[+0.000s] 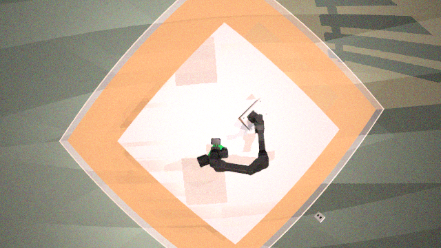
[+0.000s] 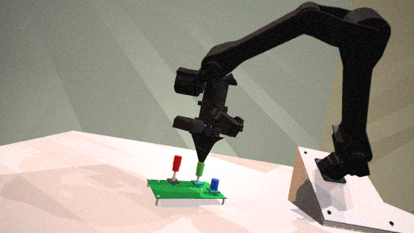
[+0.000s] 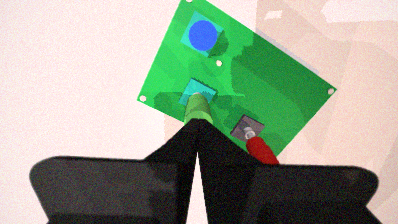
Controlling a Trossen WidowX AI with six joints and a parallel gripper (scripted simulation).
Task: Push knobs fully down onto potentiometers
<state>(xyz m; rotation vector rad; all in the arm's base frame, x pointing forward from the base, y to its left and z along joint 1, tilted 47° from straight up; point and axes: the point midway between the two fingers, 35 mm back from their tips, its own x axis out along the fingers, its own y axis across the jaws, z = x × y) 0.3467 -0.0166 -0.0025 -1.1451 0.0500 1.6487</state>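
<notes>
Now: the green knob 20 mm below my gripper tip. The rest, counted from my gripper tip: red knob: 60 mm ahead, 10 mm to the left, 10 mm below.
</notes>
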